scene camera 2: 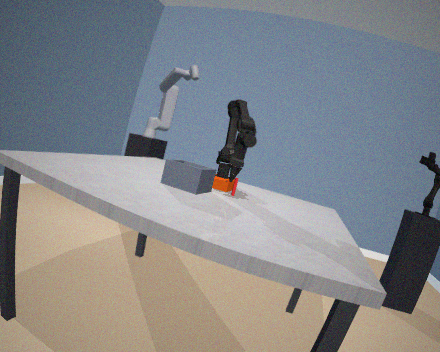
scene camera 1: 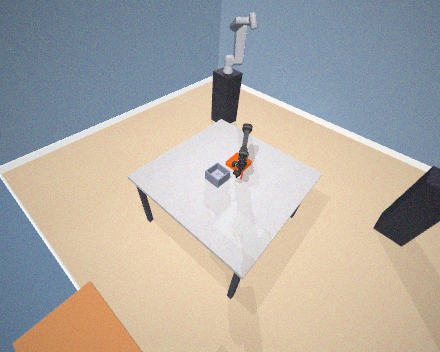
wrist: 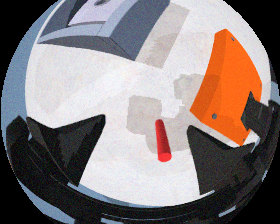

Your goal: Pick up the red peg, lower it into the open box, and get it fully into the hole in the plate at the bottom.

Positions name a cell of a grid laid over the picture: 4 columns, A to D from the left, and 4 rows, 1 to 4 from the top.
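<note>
Visible here: the gripper at (wrist: C3) and a grey box at (scene camera 2: B2).
</note>
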